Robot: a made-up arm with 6 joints. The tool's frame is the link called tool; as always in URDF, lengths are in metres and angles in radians. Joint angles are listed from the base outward.
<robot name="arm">
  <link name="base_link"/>
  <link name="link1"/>
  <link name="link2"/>
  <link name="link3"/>
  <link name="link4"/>
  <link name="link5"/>
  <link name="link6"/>
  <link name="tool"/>
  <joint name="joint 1" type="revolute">
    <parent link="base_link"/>
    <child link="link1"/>
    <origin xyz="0 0 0.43"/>
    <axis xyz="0 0 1"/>
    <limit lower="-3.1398" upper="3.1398"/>
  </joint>
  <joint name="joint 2" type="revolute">
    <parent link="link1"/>
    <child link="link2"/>
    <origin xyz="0 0 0" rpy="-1.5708 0 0"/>
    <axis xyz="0 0 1"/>
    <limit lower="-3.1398" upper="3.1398"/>
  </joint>
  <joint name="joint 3" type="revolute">
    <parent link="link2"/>
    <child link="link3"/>
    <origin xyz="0 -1.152 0" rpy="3.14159 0 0"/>
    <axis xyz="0 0 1"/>
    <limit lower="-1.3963" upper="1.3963"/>
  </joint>
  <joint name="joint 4" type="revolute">
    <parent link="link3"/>
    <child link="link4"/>
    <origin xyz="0 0 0" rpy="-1.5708 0 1.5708"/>
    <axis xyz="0 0 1"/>
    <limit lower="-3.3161" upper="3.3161"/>
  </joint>
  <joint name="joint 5" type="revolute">
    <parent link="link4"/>
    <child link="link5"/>
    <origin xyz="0 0 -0.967" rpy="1.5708 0 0"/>
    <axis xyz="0 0 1"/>
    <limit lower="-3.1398" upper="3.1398"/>
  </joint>
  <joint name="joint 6" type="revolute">
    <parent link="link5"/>
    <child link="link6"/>
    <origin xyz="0 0 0.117" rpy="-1.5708 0 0"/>
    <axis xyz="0 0 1"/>
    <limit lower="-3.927" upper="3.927"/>
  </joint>
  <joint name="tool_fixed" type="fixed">
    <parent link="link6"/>
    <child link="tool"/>
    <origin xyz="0 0 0" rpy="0 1.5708 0"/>
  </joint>
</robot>
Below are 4 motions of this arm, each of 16 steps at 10 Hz.
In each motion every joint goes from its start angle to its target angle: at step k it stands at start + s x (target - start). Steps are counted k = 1, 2, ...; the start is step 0. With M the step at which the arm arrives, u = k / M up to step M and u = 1 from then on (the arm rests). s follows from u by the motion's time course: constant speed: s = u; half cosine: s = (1 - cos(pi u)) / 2; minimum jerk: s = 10 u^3 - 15 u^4 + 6 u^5.
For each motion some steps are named. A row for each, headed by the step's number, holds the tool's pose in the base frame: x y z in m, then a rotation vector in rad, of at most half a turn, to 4 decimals.
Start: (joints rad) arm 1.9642 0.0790 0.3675 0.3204 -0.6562 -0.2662
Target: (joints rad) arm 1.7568 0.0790 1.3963 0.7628 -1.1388 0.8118
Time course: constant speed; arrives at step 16
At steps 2, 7, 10, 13, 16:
2: -0.2425 0.9328 2.0094 -0.3824 0.0046 1.6972
7: -0.1314 0.7627 2.2720 -0.5071 -0.3864 1.4592
10: -0.0670 0.6190 2.3937 -0.5904 -0.5519 1.2658
13: -0.0099 0.4512 2.4824 -0.6773 -0.6599 1.0542
16: 0.0359 0.2664 2.5348 -0.7648 -0.7112 0.8400

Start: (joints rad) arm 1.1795 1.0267 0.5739 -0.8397 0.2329 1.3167
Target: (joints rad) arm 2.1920 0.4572 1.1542 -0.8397 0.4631 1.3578
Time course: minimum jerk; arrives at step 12
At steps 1, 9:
1: 0.7572 1.6550 0.5327 -0.6354 -0.0165 1.0487
9: -0.6362 1.2787 1.8873 0.5043 -0.7709 1.4205

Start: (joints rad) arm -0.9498 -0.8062 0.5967 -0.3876 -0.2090 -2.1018
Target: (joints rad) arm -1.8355 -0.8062 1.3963 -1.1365 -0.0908 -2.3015
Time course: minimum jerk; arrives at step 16
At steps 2, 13, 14, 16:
2: -0.4518 0.4619 2.1758 1.4733 -1.1814 0.8723
13: 0.2306 1.2653 2.0878 0.9198 -0.6833 1.2603
14: 0.2749 1.2781 2.0763 0.9120 -0.6518 1.2536
16: 0.2970 1.2838 2.0705 0.9086 -0.6363 1.2497

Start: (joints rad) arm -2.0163 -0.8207 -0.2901 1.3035 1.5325 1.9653
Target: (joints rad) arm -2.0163 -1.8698 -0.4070 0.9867 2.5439 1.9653
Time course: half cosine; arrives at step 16
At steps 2, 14, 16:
2: 0.0216 0.1201 1.7946 2.0990 -0.4453 0.0835
14: 0.4051 0.9953 1.1060 1.1521 0.8653 -0.3540
16: 0.4131 1.0147 1.0625 1.1045 0.9091 -0.3870

